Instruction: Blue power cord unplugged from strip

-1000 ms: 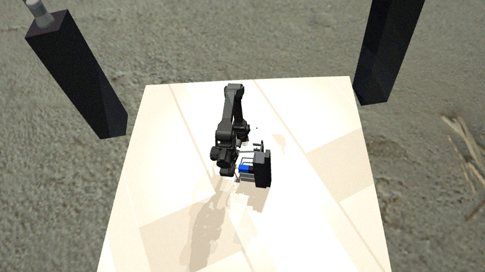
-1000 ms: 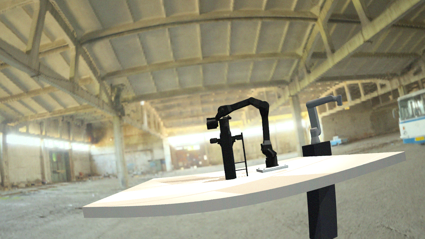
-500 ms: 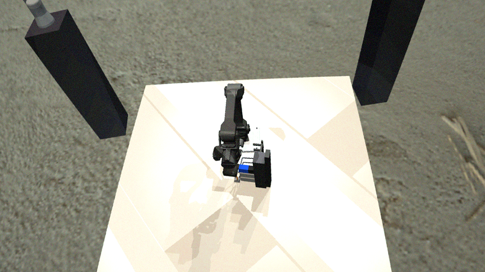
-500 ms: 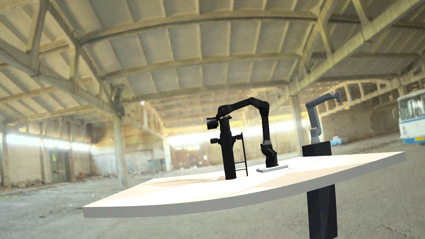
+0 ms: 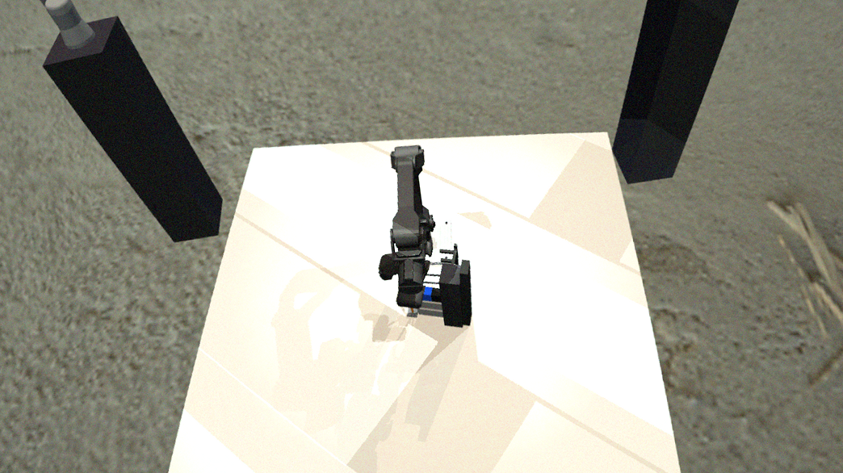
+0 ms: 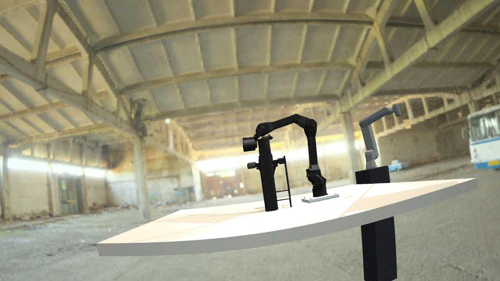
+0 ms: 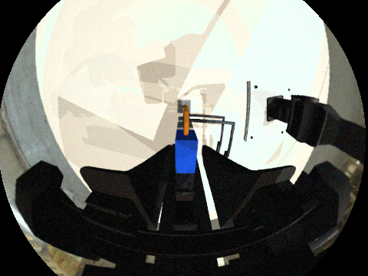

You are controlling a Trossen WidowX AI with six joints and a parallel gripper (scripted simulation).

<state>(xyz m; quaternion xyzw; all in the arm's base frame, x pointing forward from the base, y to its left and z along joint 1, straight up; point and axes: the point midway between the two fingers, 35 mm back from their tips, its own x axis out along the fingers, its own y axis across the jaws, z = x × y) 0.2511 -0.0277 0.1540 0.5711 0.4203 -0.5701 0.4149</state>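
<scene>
My gripper tip is 1 cm short of the blue plug, 3 cm to the right of it and 1 cm above it. Round my gripper tip: black power strip 3 cm ahead, 10 cm to the left, 2 cm below.
</scene>
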